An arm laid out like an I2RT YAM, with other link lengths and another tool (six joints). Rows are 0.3 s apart.
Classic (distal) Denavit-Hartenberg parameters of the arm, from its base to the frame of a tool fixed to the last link. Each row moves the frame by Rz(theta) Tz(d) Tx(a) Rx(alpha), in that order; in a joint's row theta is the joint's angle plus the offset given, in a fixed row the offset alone. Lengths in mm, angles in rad.
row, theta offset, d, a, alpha
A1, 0, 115.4, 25, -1.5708
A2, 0, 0, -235, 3.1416
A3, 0.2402, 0, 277.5, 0
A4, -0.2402, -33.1, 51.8, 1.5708
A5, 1.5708, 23.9, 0, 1.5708
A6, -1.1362, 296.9, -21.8, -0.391
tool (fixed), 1.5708, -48.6, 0, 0
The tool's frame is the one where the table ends.
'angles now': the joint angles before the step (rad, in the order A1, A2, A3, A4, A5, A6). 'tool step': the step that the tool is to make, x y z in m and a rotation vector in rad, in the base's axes. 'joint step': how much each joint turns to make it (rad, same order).
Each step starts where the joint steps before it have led.
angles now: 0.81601, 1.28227, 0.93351, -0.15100, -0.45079, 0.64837
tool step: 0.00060, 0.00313, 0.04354, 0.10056, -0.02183, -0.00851
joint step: -0.00437, -0.05592, 0.01276, 0.04413, -0.01907, 0.05559
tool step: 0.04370, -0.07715, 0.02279, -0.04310, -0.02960, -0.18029
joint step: -0.19965, -0.20896, -0.01490, -0.22780, 0.00263, -0.06200
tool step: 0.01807, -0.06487, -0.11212, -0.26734, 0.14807, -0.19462
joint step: -0.05115, -0.01617, -0.13549, -0.16884, 0.19623, -0.04460
